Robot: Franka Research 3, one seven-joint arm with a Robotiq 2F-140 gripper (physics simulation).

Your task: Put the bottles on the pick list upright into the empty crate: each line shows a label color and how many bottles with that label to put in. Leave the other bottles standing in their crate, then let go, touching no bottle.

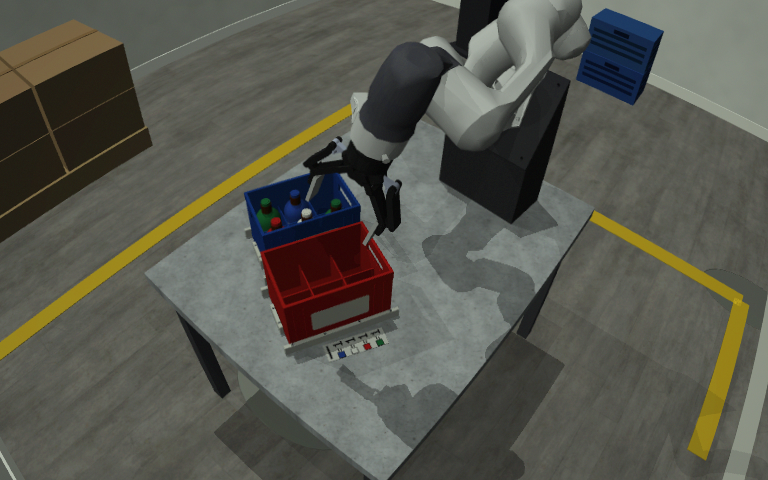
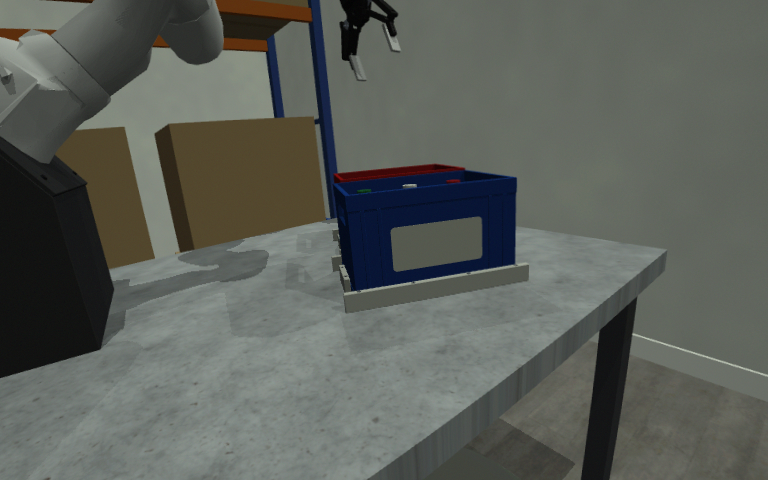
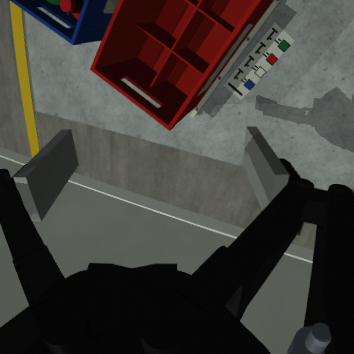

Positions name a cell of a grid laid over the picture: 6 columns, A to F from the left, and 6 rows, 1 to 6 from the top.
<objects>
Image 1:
my gripper: C3
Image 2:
my gripper: C1
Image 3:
my gripper: C3
</objects>
